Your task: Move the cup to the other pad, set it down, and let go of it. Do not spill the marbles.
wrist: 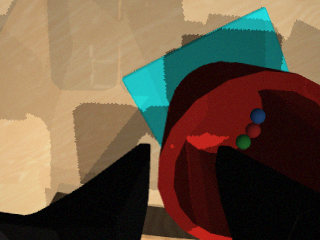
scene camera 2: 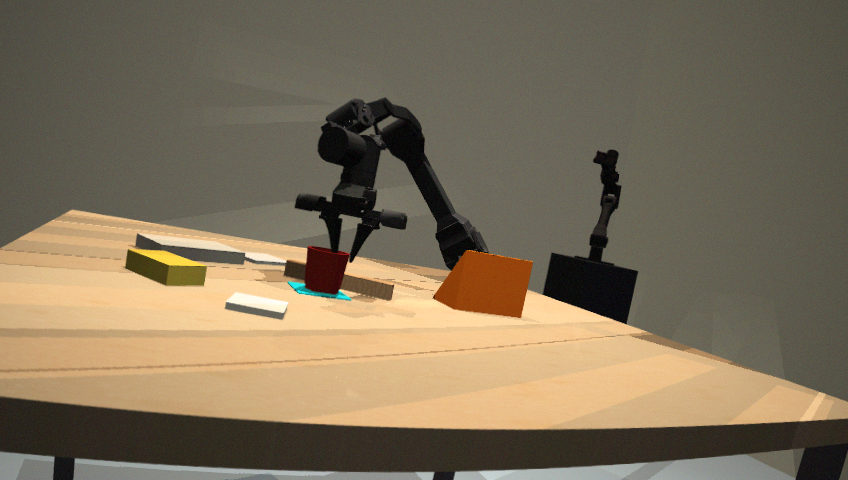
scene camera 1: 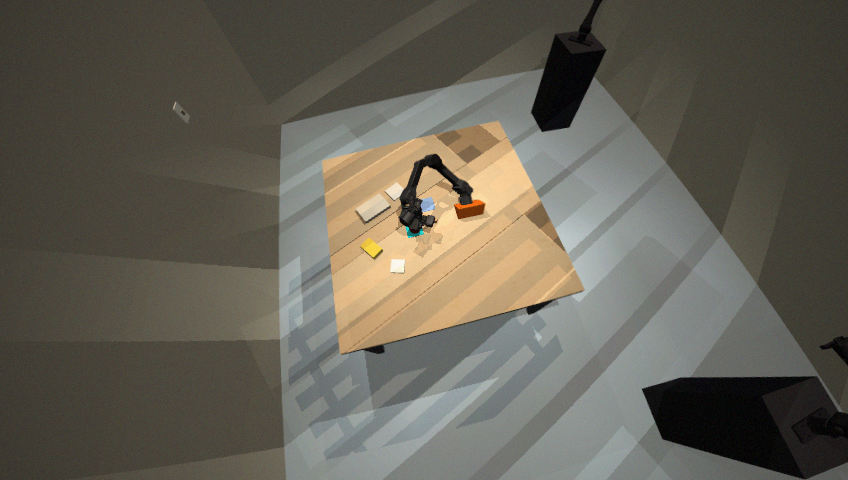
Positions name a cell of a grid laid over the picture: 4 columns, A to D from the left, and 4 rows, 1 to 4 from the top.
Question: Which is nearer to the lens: the dark red cup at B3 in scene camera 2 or the grey slab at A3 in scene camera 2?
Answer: The dark red cup.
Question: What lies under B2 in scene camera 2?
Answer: The gripper.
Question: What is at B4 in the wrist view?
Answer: The gripper.
